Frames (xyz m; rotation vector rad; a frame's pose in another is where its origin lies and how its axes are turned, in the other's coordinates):
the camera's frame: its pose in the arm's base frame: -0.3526 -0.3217 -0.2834 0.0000 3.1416 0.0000
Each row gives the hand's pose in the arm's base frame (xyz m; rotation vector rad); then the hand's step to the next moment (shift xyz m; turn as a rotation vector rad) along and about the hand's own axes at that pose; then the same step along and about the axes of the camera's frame.
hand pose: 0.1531 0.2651 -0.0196 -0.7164 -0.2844 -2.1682
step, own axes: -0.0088 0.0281 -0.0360 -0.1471 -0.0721 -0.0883
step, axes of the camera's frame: -0.0117 -0.0278 0.0354 0.0159 0.1025 0.1545
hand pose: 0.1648 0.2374 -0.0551 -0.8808 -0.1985 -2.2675
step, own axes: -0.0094 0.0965 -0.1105 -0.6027 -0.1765 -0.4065
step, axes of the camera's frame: -0.0083 -0.1079 0.0995 0.0119 0.3139 0.6789
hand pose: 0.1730 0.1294 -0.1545 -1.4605 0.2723 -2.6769
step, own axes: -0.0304 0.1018 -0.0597 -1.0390 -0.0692 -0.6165
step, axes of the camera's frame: 0.0352 -0.0882 0.0764 -0.0467 0.3008 1.1712
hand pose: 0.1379 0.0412 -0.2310 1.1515 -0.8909 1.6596
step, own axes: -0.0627 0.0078 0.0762 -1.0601 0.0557 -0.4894
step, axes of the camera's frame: -0.0257 -0.0883 0.0367 0.0290 0.1385 1.1603
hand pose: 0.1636 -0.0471 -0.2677 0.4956 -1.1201 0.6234
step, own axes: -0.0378 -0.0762 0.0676 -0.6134 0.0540 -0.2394
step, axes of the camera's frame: 0.0045 -0.1075 0.0151 0.0609 0.0675 0.6544
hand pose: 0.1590 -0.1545 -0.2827 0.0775 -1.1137 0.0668
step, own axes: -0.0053 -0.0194 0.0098 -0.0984 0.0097 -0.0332
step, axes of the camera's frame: 0.0093 -0.0203 0.0010 0.0145 0.0114 0.1027
